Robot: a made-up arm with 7 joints.
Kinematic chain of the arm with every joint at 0, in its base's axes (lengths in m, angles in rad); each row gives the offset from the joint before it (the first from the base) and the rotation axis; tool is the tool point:
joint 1: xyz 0 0 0.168 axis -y
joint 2: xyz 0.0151 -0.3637 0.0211 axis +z
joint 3: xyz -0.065 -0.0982 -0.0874 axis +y
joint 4: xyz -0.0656 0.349 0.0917 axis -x
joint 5: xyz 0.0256 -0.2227 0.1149 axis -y
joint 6: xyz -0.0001 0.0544 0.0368 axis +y
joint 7: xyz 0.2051 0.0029 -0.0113 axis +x
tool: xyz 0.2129 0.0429 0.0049
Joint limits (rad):
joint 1: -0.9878..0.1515
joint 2: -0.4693..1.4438
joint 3: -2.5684..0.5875
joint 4: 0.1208..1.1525
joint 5: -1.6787..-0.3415
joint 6: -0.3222..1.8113
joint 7: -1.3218..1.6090
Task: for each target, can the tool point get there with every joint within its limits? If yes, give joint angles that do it. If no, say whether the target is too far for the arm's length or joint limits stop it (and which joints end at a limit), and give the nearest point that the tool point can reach.
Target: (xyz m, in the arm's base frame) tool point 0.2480 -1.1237 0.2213
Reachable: no: joint limits stop it (at a limit: joint 1, joint 2, joint 4, joint 5, joint 6, joint 7) | nearest point 0.0355 -0.8922 0.3835 | short by 0.354 m
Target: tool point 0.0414 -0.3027 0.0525
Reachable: yes | joints -0.3636 0.4344 -2.3212 0.4452 -0.6451 1.1565 -0.0419
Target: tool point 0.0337 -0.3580 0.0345
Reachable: yes | joints -0.6169 -0.1201 -2.3210 0.3852 -0.6992 1.1908 1.0065
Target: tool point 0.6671 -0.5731 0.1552
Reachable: no: joint limits stop it (at a limit: joint 2, joint 3, joint 5, joint 6, joint 7) | nearest point 0.4766 -0.4190 0.1589 | short by 0.245 m
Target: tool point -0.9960 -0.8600 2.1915
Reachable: no: too far | nearest point -0.3579 -0.5224 0.7766 | short by 1.588 m
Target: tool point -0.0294 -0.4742 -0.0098
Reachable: yes | joints 0.0321 1.2003 -0.2555 0.5065 -1.0810 0.6134 -0.3957
